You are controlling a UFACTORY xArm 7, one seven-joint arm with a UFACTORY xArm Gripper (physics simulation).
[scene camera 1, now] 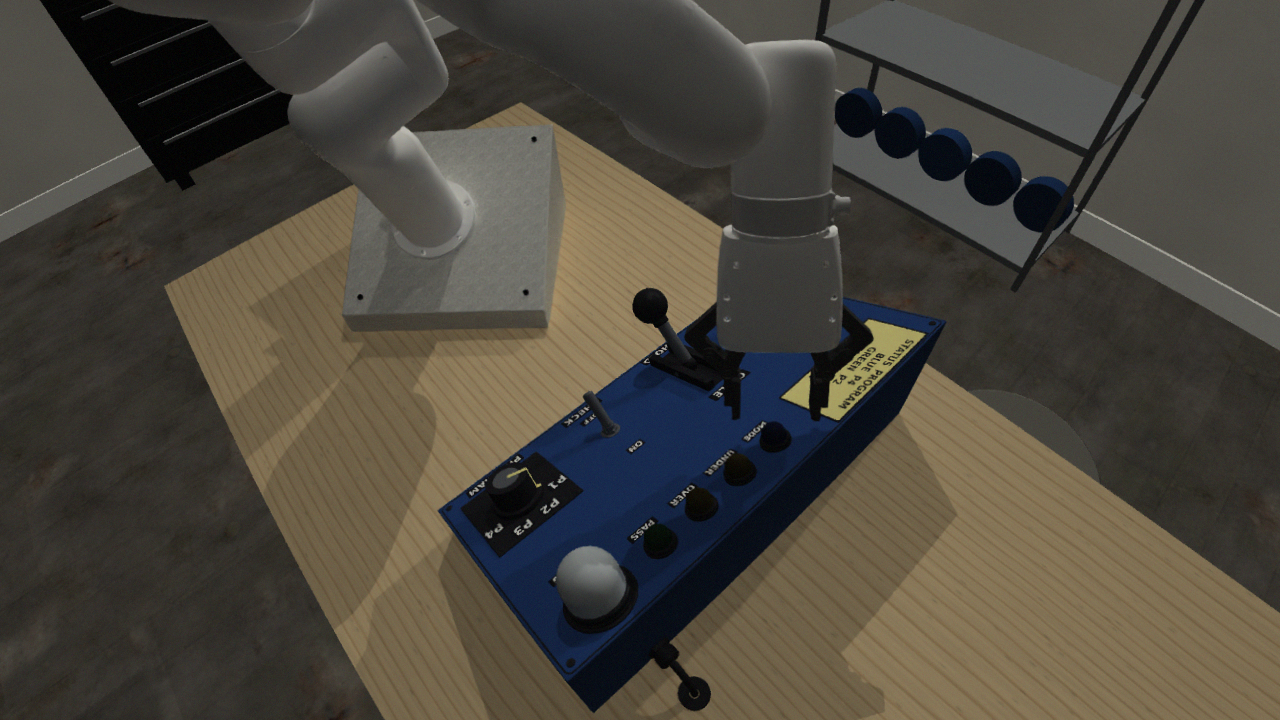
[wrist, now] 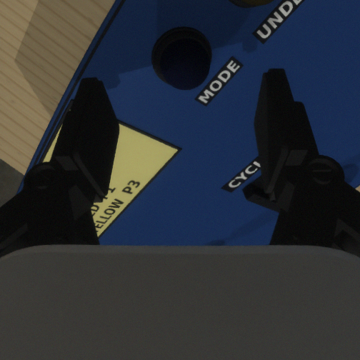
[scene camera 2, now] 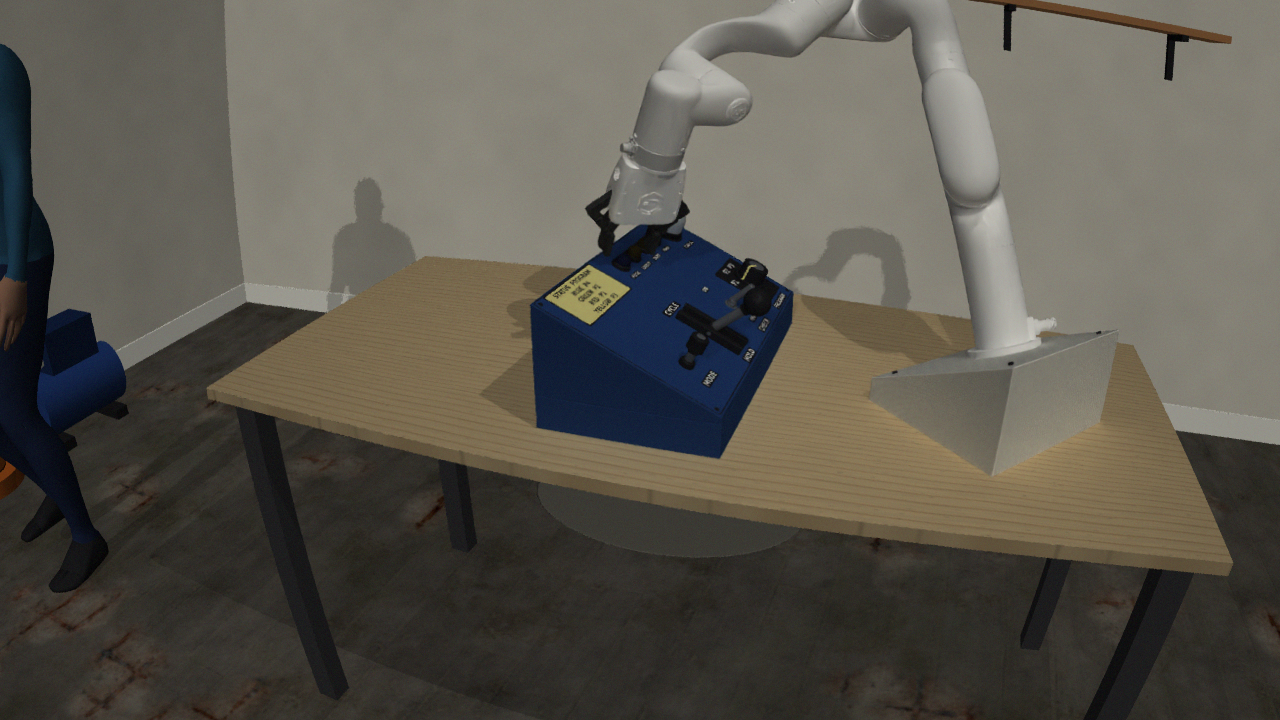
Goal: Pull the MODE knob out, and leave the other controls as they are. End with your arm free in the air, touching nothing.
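Seen in the pictures: gripper, fingertip midpoint: [scene camera 1: 775, 412] [scene camera 2: 626, 249]; arm's base at its link origin: [scene camera 1: 434, 220] [scene camera 2: 1005, 350].
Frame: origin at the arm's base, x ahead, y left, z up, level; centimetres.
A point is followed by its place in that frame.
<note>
The blue control box [scene camera 1: 662, 465] {y -15.3, x 51.1, z 3.6 cm} [scene camera 2: 617, 376] {y 15.4, x 56.2, z 0.0 cm} [wrist: 220, 135] stands on the table. A small black knob [scene camera 2: 687, 360] {y 10.7, x 47.9, z 0.6 cm} sits by a MODE label [scene camera 2: 709, 378] {y 10.9, x 45.0, z -1.7 cm} near the lever slot in scene camera 2. It is hidden behind the gripper in scene camera 1 and does not show in the wrist view. A round dark blue lamp or button [scene camera 1: 775, 436] {y -9.3, x 59.3, z 8.4 cm} [wrist: 182, 60] carries another MODE label [wrist: 219, 81]. My gripper [scene camera 1: 775, 415] {y -7.9, x 58.3, z 9.6 cm} [scene camera 2: 631, 250] {y -7.9, x 58.3, z 9.6 cm} [wrist: 183, 98] is open and empty, close above the panel by this blue piece. How far the fingertips are from the panel is hard to tell.
A ball-ended lever [scene camera 1: 650, 306] {y -1.3, x 39.9, z 6.5 cm} [scene camera 2: 759, 300] {y 1.5, x 38.8, z 6.0 cm} stands beside the gripper. The panel also bears a toggle [scene camera 1: 599, 416] {y -13.5, x 41.8, z 1.7 cm}, a rotary selector [scene camera 1: 512, 488] {y -25.4, x 40.8, z 3.6 cm}, a white dome [scene camera 1: 590, 577] {y -29.3, x 54.4, z 11.4 cm} and a yellow status card [scene camera 1: 854, 371] {y 2.5, x 62.1, z 6.9 cm} [scene camera 2: 588, 294] {y 4.0, x 61.8, z 6.6 cm}. A black handle [scene camera 1: 693, 692] {y -28.9, x 63.9, z -8.0 cm} juts from the box's side.
</note>
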